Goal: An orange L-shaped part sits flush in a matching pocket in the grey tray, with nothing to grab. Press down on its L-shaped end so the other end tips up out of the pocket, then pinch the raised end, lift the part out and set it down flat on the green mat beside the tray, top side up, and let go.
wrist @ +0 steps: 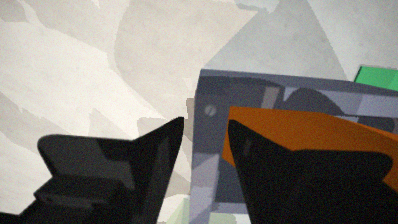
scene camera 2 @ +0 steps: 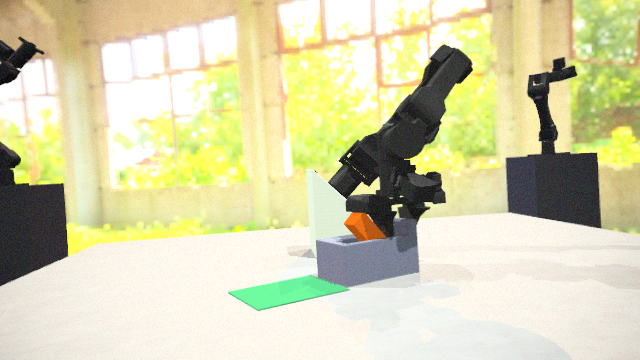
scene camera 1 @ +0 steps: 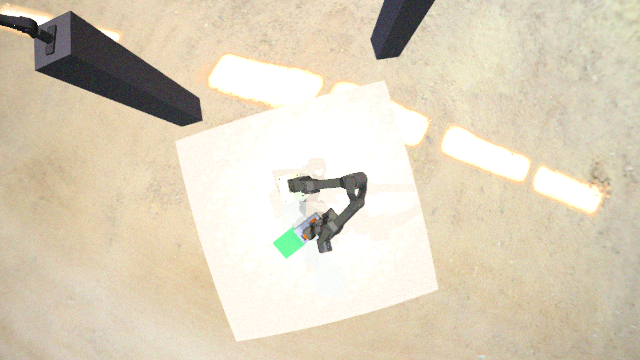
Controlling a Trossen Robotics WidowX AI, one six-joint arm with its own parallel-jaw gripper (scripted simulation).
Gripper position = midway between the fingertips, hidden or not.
In view: the gripper [scene camera 2: 399, 248], an orange part [scene camera 2: 361, 226] and a green mat [scene camera 2: 261, 297].
The gripper also shows in the wrist view [wrist: 206, 123].
